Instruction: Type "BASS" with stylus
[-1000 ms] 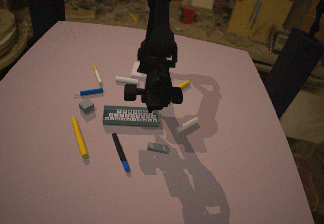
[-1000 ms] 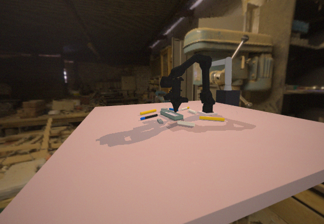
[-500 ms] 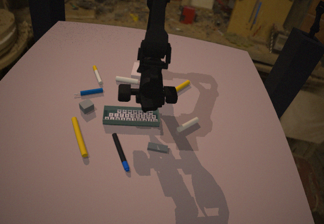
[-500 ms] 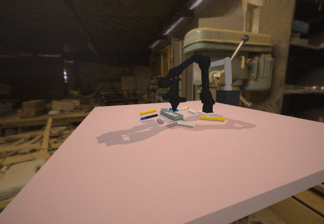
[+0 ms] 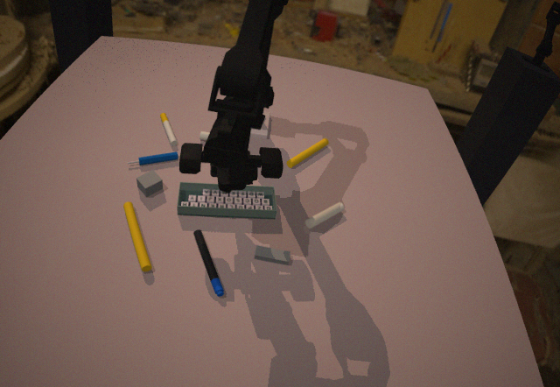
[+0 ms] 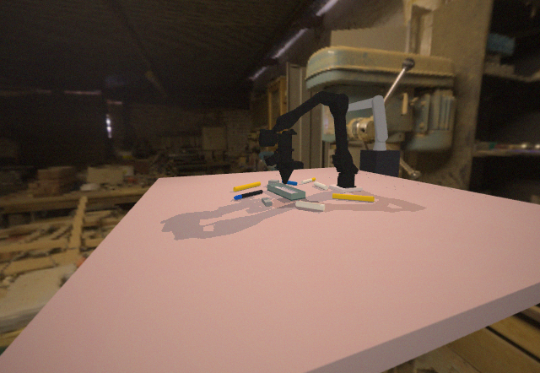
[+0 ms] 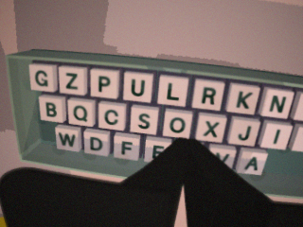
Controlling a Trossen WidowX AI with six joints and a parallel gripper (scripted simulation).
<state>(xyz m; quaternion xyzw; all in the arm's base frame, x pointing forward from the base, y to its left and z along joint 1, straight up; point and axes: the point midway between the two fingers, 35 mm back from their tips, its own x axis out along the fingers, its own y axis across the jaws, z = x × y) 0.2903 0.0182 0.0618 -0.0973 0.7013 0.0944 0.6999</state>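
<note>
My gripper tip is now 210 mm to the left of the blue stylus, 60 mm past it and 30 mm above it. The rest, counted from my gripper tip: grey wedge (120 mm to the left, 100 mm ahead, 40 mm below); yellow rod (140 mm to the right, 140 mm ahead, 30 mm below); grey cube (170 mm to the right, 30 mm below, 10 mm ahead).
</note>
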